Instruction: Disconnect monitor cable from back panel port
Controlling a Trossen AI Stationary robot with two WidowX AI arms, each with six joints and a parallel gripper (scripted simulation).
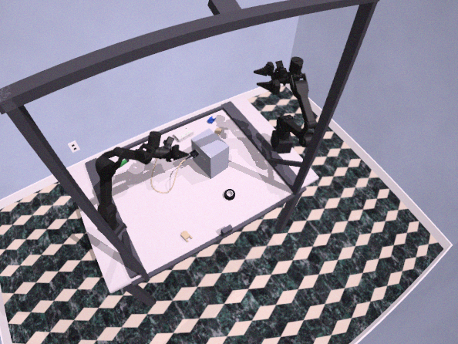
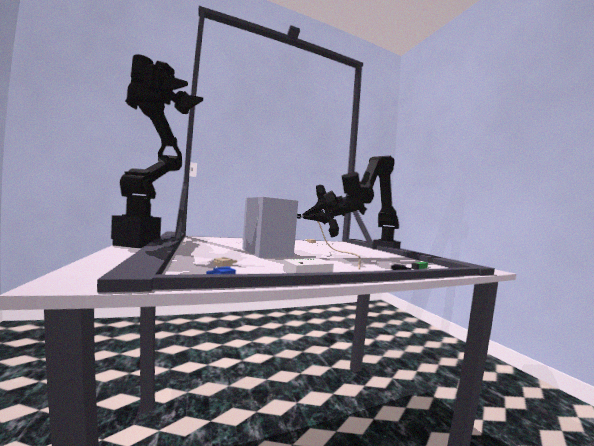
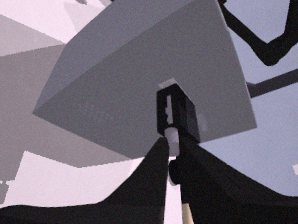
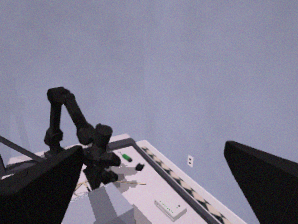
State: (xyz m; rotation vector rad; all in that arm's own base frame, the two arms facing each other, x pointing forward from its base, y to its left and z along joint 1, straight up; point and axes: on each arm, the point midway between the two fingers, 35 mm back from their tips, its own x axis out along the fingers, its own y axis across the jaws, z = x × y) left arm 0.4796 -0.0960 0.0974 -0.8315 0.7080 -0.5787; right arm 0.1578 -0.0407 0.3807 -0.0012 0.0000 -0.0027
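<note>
My left gripper is now 140 mm to the left of the grey box, 50 mm above it and 30 mm past it.
</note>
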